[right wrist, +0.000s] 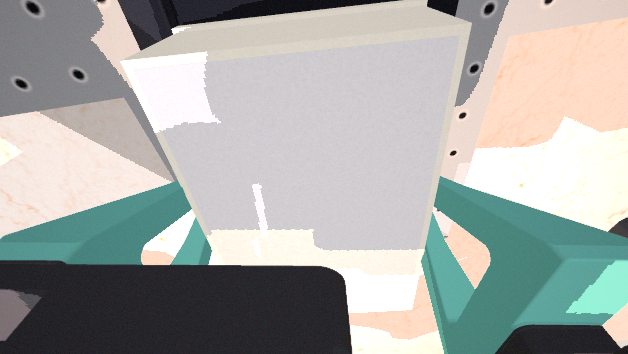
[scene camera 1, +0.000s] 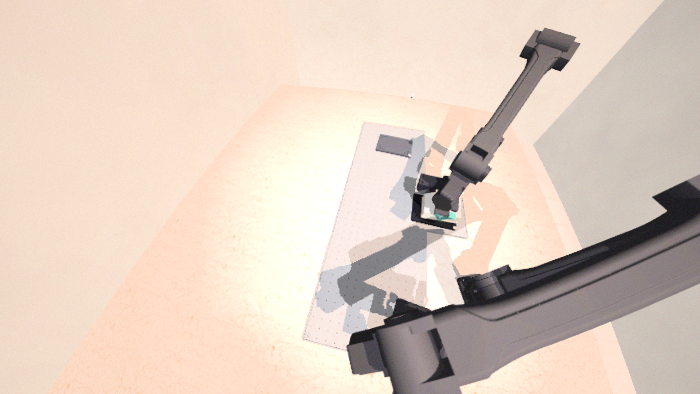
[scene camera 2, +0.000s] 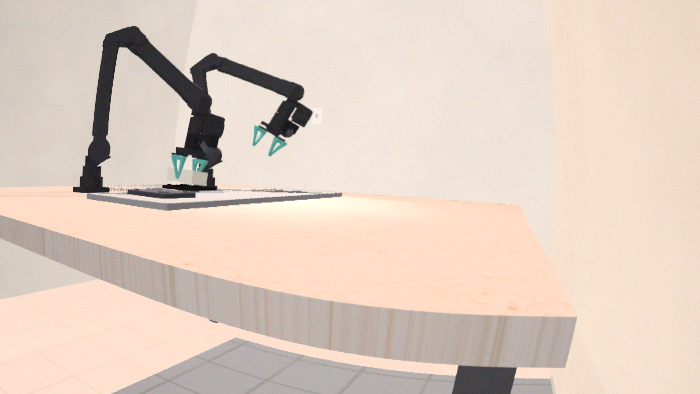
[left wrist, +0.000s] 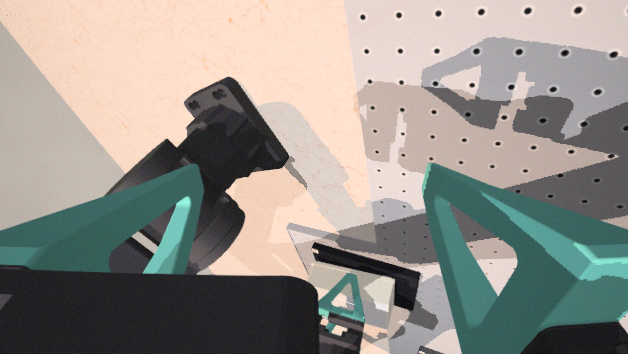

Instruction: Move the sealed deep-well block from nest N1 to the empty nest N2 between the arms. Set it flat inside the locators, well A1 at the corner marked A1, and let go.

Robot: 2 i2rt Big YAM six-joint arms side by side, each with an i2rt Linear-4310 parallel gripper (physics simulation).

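Frame: origin at the left arm's base, x ahead, y left, z up, level; metres.
Seen in the pictures: left gripper, fingertip midpoint: [scene camera 2: 260, 150] [left wrist: 312, 176]; right gripper, fingertip midpoint: [right wrist: 315, 177] [scene camera 2: 185, 179] [left wrist: 351, 288]; left arm's base at its link origin: [scene camera 1: 474, 295] [left wrist: 240, 126]; right arm's base at its link origin: [scene camera 2: 91, 191].
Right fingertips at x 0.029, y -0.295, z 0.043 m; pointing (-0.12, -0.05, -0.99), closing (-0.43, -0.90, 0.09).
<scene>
Offsets run from my right fingertips to a thing's top centre. Level surfaces: height alone.
The pale sealed block @(dx +0.003, dy +0.000, dz +0.040 m) [scene camera 1: 427, 206] [scene camera 2: 187, 176] [left wrist: 324, 278] [right wrist: 320, 140] is between the fingers of my right gripper [scene camera 2: 188, 175] [right wrist: 315, 177], which is shut on it. The block is held low over the black nest @(dx +0.013, dy -0.006, dz -0.015 m) [scene camera 1: 434, 223] [scene camera 2: 172, 187] [left wrist: 367, 265], with a small gap showing below it in scene camera 2. The block covers much of this nest. Labels and the A1 mark are not readable. A dark grey nest @(dx +0.072, dy -0.376, dz -0.015 m) [scene camera 1: 394, 145] [scene camera 2: 162, 193] lies apart, with no block on it. My left gripper [scene camera 2: 263, 150] [left wrist: 312, 176] is open and empty, high above the plate.
A perforated light plate [scene camera 1: 350, 200] [scene camera 2: 250, 200] [left wrist: 500, 27] bears both nests on the wooden table @(dz -0.042 m) [scene camera 1: 225, 225] [scene camera 2: 375, 250]. The left arm [scene camera 1: 575, 300] crosses the lower right of scene camera 1. A black arm part [left wrist: 215, 130] shows in the left wrist view.
</scene>
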